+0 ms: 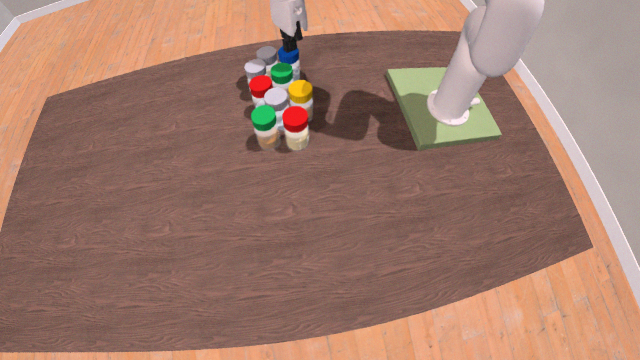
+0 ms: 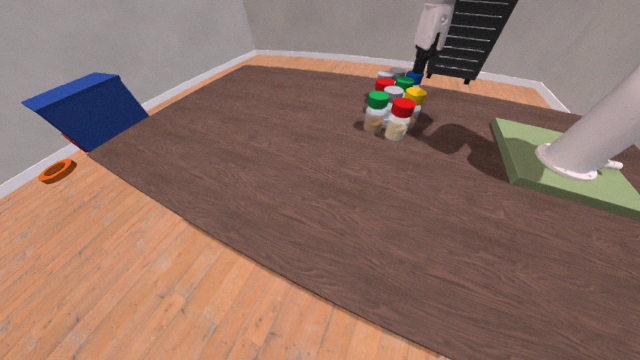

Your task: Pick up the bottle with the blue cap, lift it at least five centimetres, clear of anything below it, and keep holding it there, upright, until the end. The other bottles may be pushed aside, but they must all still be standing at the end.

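Places are measured from the arm's base along level axes (x ahead, y left, z up), in centimetres.
Pixels of known places: gripper, fingertip midpoint: (image 1: 290, 49) (image 2: 417, 72); arm's base, link origin: (image 1: 447, 108) (image 2: 562, 162).
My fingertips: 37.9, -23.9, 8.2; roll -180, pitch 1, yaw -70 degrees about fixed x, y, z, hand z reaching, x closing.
Ahead of a thing's pixels: the offset from my fingertips to its top centre, as dx, dy, dz.
The bottle with the blue cap {+0.6, +0.0, -0.2} (image 1: 288, 57) (image 2: 414, 79) stands upright at the back right of the bottle group, partly hidden by the bottles in front. My gripper (image 1: 289, 48) (image 2: 418, 70) is shut and empty. It points down, with its fingertips right at the top of the blue cap or just behind it; whether they touch it I cannot tell. A green-capped bottle {+3.8, +6.9, -0.2} (image 1: 281, 73) (image 2: 404, 82) stands close in front of it. A grey-capped bottle {+6.3, -1.5, -0.2} (image 1: 266, 55) (image 2: 397, 72) stands to its left.
More bottles stand upright: yellow-capped {+1.0, +14.7, -0.2} (image 1: 300, 92) (image 2: 415, 95), red-capped {+4.2, +22.5, -0.2} (image 1: 295, 119) (image 2: 403, 108), green-capped {+10.8, +19.9, -0.2} (image 1: 263, 118) (image 2: 378, 100), another red-capped {+9.7, +9.8, -0.2} (image 1: 260, 87) (image 2: 385, 85) and grey-capped ones. The arm's base stands on a green board (image 1: 430, 135) (image 2: 525, 175) at the right.
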